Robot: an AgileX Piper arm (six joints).
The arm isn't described. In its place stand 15 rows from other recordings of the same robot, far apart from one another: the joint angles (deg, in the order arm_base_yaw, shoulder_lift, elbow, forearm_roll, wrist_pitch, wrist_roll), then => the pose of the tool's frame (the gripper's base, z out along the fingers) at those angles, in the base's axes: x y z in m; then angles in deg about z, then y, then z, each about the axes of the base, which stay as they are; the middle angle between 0 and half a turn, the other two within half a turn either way.
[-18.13, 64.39, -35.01, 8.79, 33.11, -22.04] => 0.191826, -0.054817, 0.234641, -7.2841, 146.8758, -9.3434
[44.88, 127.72, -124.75, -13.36, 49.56, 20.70] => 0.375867, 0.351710, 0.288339, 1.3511, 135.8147, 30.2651
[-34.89, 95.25, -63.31, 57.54, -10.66, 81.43] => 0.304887, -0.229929, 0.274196, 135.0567, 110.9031, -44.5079
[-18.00, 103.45, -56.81, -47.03, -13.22, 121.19] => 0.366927, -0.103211, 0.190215, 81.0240, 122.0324, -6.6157
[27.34, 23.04, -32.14, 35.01, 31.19, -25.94] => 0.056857, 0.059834, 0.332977, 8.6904, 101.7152, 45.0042
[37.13, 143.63, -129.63, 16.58, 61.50, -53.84] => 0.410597, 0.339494, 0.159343, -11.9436, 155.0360, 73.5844
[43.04, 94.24, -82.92, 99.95, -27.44, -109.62] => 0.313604, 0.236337, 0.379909, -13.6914, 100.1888, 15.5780
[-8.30, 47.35, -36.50, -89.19, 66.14, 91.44] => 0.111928, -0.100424, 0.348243, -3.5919, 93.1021, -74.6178
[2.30, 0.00, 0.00, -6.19, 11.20, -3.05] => 0.055970, 0.000341, 0.195625, -9.2521, 96.1386, 1.0930
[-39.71, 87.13, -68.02, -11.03, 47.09, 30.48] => 0.235798, -0.212409, 0.288605, 8.9160, 149.6795, -55.8255
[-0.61, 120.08, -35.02, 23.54, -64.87, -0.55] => 0.320578, -0.036319, 0.079787, 3.5606, 105.9669, -22.7020
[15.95, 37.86, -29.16, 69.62, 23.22, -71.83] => 0.120593, 0.069444, 0.314679, 0.7282, 101.3251, 38.0932
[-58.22, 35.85, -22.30, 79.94, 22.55, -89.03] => 0.096172, -0.089988, 0.285610, -5.0390, 101.7479, -35.5345
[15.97, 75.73, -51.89, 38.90, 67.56, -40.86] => 0.200784, 0.112398, 0.272855, 50.8154, 143.5187, 93.4461
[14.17, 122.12, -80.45, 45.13, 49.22, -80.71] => 0.391134, 0.149122, 0.135025, 17.5649, 144.9423, 83.2820
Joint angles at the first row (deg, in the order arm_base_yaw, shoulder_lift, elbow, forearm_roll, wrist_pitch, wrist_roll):
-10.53, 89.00, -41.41, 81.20, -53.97, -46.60
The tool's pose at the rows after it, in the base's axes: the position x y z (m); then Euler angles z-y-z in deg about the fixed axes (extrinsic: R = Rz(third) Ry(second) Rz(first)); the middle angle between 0 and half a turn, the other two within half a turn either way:
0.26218, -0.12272, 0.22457, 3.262, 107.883, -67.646
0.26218, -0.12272, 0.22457, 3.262, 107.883, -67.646
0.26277, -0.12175, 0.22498, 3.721, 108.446, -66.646
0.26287, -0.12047, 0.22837, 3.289, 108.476, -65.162
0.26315, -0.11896, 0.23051, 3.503, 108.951, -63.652
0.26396, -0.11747, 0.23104, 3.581, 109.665, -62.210
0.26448, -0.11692, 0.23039, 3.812, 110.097, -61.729
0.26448, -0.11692, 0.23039, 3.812, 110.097, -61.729
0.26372, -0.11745, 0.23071, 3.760, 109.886, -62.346
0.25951, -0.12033, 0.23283, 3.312, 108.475, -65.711
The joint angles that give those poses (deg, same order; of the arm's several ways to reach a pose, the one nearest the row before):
-10.53, 89.00, -41.41, 81.20, -53.97, -46.60
-10.53, 89.00, -41.41, 81.20, -53.97, -46.60
-10.53, 88.69, -41.41, 81.21, -52.83, -46.70
-10.54, 87.84, -41.41, 80.77, -51.58, -47.99
-10.53, 87.13, -41.41, 80.68, -50.05, -48.75
-10.54, 86.73, -41.41, 80.68, -48.47, -49.45
-10.53, 86.73, -41.41, 80.78, -47.85, -49.45
-10.53, 86.73, -41.41, 80.78, -47.85, -49.45
-10.53, 86.73, -41.41, 81.02, -48.44, -49.45
-10.54, 86.73, -41.41, 82.04, -51.83, -49.45

